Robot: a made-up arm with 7 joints.
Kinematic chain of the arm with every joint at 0, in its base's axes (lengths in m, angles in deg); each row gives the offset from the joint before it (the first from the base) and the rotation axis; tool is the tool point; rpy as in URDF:
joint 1: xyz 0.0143 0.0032 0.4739 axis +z
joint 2: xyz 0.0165 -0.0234 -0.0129 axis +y
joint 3: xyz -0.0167 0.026 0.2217 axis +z
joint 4: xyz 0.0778 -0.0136 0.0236 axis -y
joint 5: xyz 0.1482 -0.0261 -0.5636 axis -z
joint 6: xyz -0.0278 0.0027 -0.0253 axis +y
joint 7: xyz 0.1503 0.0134 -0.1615 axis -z
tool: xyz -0.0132 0.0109 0.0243 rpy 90 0 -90
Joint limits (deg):
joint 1: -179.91..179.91
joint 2: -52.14..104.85
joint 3: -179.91..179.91
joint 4: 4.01..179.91
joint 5: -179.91..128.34
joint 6: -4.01..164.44
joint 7: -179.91..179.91
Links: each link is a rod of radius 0.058 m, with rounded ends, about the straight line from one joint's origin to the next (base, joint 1, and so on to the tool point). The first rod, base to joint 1, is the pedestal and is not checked.
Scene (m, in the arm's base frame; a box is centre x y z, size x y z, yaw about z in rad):
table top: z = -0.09
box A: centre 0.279 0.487 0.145 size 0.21 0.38 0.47 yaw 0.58
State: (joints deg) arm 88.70 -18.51 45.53 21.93 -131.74 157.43 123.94
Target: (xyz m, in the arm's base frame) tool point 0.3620 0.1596 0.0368
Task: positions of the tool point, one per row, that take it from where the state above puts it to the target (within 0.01 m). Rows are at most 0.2 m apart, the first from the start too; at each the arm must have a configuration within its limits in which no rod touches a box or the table.
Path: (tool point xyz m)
1: -0.1870 0.5329 0.3504
2: -0.1628 0.4600 0.2159
3: -0.1222 0.3576 0.1108
4: -0.0615 0.2409 0.0463
5: 0.0168 0.1270 0.0276
6: 0.1051 0.0319 0.0544
7: 0.1528 0.0976 0.0582
8: 0.2248 0.1276 0.0780
9: 0.3025 0.1145 0.1045
10: 0.3672 0.0631 0.1287
11: 0.4064 -0.0121 0.1441
12: 0.4209 0.0391 0.1251
13: 0.4077 0.0996 0.0878
14: 0.3620 0.1596 0.0368

